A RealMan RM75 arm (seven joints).
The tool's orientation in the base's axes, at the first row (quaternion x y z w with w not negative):
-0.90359, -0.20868, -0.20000, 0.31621
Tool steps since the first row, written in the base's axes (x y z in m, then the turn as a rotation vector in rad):
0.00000, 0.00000, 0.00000, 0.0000, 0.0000, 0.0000
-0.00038, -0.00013, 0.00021, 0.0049, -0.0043, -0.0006
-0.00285, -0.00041, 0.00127, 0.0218, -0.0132, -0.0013
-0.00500, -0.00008, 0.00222, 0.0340, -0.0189, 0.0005
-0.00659, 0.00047, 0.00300, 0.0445, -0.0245, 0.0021
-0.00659, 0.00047, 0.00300, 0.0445, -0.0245, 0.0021
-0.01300, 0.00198, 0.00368, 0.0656, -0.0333, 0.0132
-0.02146, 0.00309, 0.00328, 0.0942, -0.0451, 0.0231
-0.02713, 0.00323, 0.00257, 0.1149, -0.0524, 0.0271
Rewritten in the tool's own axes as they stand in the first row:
0.00000, 0.00000, 0.00000, 0.0000, 0.0000, 0.0000
-0.00025, -0.00020, -0.00032, 0.0027, 0.0058, -0.0013
-0.00185, -0.00176, -0.00184, 0.0142, 0.0210, -0.0027
-0.00309, -0.00354, -0.00280, 0.0238, 0.0304, -0.0049
-0.00389, -0.00512, -0.00336, 0.0320, 0.0389, -0.0073
-0.00389, -0.00512, -0.00336, 0.0320, 0.0389, -0.0073
-0.00852, -0.00975, -0.00434, 0.0528, 0.0503, -0.0163
-0.01548, -0.01461, -0.00526, 0.0786, 0.0683, -0.0246
-0.02052, -0.01722, -0.00596, 0.0959, 0.0820, -0.0275

